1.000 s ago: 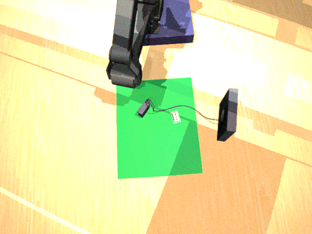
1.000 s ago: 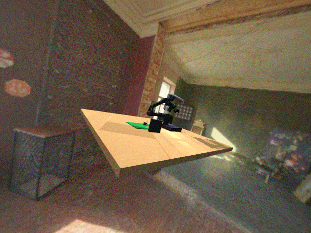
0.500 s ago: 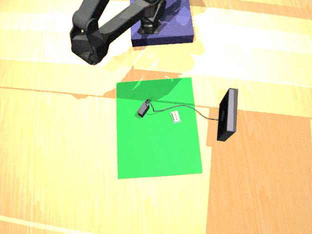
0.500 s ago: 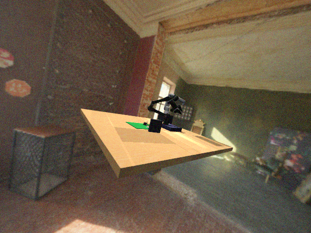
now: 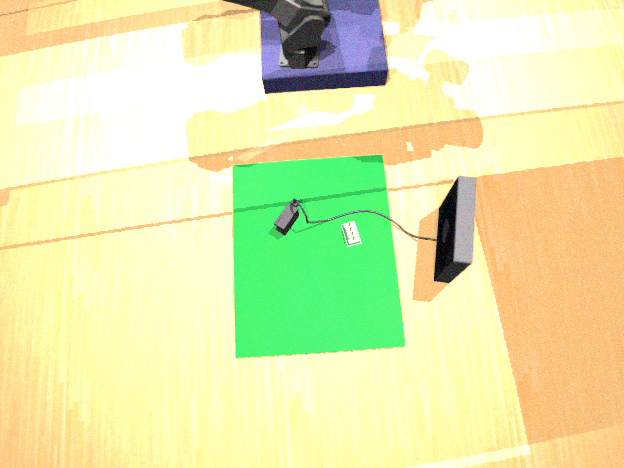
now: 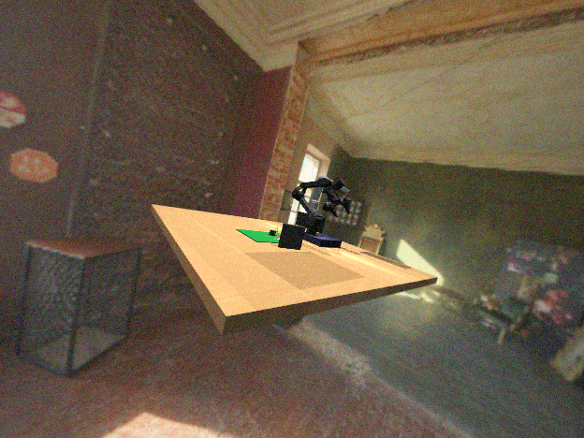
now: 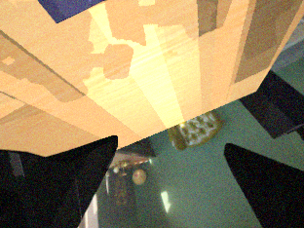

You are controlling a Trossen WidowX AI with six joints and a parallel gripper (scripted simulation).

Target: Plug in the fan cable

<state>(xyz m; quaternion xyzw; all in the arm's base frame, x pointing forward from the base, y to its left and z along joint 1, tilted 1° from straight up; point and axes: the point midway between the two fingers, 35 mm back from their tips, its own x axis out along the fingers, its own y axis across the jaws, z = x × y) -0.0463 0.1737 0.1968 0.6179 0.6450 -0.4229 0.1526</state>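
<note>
Right now the dark plug is 34 cm ahead of my gripper tip, 20 cm below it and 19 cm to the right of it. Round my gripper tip: black fan 36 cm ahead, 16 cm below, 4 cm to the left; then white four-pin header 35 cm ahead, 22 cm below, 9 cm to the right; then green board 38 cm ahead, 23 cm below, 15 cm to the right.
</note>
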